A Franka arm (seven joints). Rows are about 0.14 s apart.
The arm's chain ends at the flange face. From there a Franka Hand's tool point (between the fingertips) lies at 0.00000 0.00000 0.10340 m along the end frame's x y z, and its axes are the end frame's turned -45 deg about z.
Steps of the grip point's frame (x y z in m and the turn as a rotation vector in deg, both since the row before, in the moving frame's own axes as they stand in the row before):
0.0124, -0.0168, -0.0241, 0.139, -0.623, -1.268
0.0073, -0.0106, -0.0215, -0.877, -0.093, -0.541
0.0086, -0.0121, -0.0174, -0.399, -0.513, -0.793
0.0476, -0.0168, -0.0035, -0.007, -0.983, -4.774
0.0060, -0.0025, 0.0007, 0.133, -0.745, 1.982
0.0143, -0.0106, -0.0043, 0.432, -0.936, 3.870
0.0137, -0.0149, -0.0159, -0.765, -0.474, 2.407
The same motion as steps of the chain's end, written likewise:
-0.0021, -0.0213, -0.0241, -0.342, -0.539, -1.268
-0.0033, -0.0139, -0.0215, -0.686, 0.554, -0.541
-0.0023, -0.0158, -0.0174, -0.645, -0.081, -0.793
0.0230, -0.0469, -0.0035, -0.700, -0.690, -4.774
0.0036, -0.0068, 0.0007, -0.433, -0.621, 1.982
0.0044, -0.0182, -0.0043, -0.356, -0.967, 3.870
-0.0012, -0.0218, -0.0159, -0.876, 0.206, 2.407

